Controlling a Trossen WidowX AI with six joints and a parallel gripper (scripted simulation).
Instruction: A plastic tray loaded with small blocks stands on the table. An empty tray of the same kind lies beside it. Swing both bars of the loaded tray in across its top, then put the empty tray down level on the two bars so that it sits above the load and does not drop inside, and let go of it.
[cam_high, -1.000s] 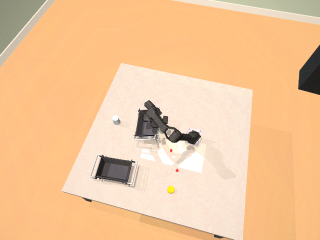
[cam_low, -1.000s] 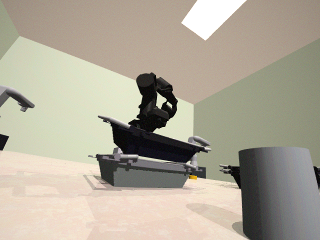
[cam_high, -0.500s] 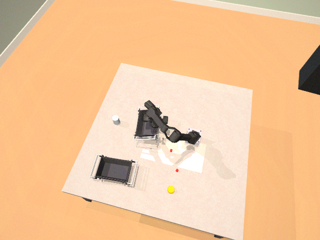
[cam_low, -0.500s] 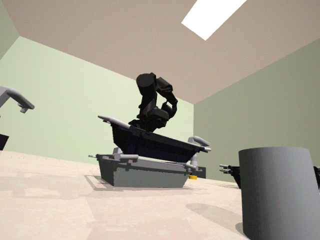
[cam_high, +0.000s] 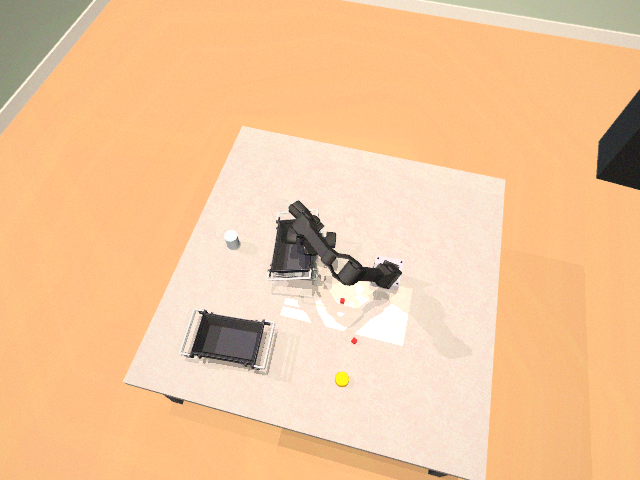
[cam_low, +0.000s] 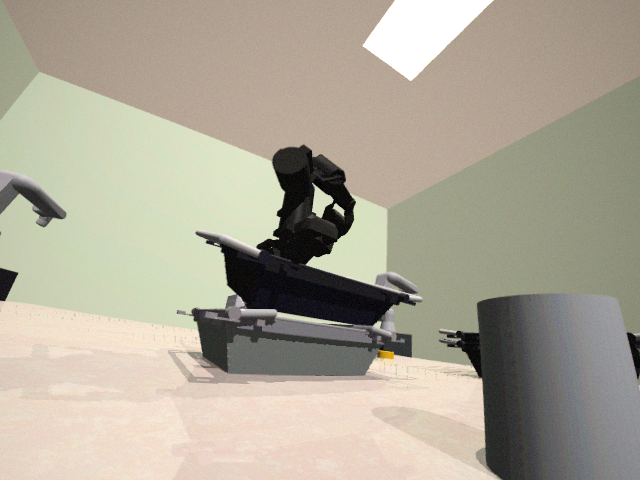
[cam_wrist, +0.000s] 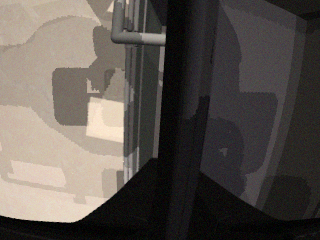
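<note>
Now: the dark tray 7 cm ahead of my gripper tip, 2 cm to the left of it and 1 cm above it. Round my gripper tip: yellow disc 27 cm behind, 42 cm to the left, 10 cm below.
</note>
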